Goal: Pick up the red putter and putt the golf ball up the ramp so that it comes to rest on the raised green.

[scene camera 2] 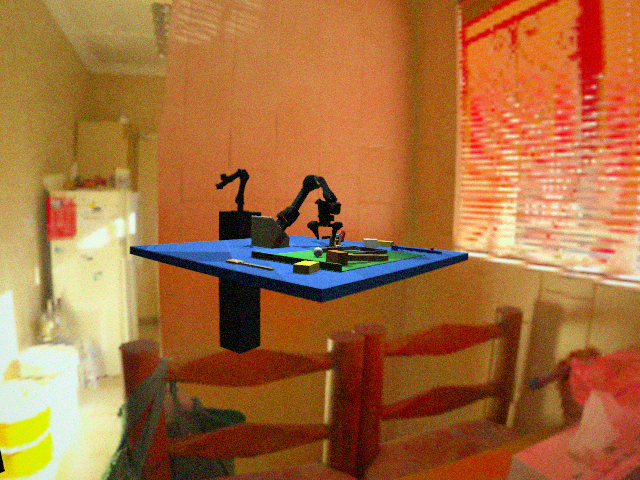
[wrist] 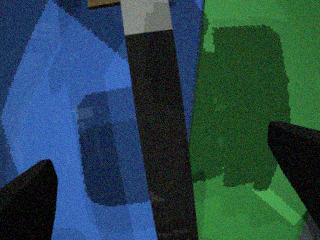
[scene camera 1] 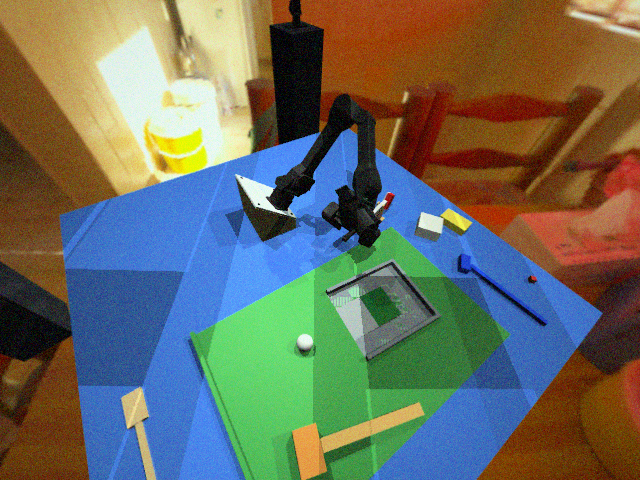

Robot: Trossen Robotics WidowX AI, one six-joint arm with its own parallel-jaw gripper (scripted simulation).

Scene:
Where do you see a green mat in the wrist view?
At 251,71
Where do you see a green mat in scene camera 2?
At 393,256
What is my gripper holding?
Nothing.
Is my gripper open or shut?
Open.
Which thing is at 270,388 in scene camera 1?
A green mat.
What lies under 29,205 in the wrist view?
My gripper.

